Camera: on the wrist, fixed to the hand. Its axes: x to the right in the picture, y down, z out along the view.
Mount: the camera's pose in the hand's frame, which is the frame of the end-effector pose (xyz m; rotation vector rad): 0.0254 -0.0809 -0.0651 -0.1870 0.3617 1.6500
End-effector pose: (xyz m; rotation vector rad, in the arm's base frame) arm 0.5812 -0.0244 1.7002 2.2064 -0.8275 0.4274
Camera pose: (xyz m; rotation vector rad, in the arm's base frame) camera 0.6511 0.0550 1.7156 0.7519 -2.1692 1.3294
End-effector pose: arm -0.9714 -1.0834 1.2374 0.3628 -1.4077 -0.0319
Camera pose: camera -0.8886 -1.1509 1.2325 -0.9637 -0.9773 1.1692
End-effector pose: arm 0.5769 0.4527 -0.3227 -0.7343 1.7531 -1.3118
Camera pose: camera 0.5066 0.4399 -0.2432 0.8762 1.8729 -0.0899
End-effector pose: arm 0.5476 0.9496 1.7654 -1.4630 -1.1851 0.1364
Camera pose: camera 0.5572 0.9069 1.8629 -2.1585 0.5403 0.8300
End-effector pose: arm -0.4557 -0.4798 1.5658 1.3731 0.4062 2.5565
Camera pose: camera -0.5196 -0.4050 1.5239 -0.6181 0.7198 -1.7437
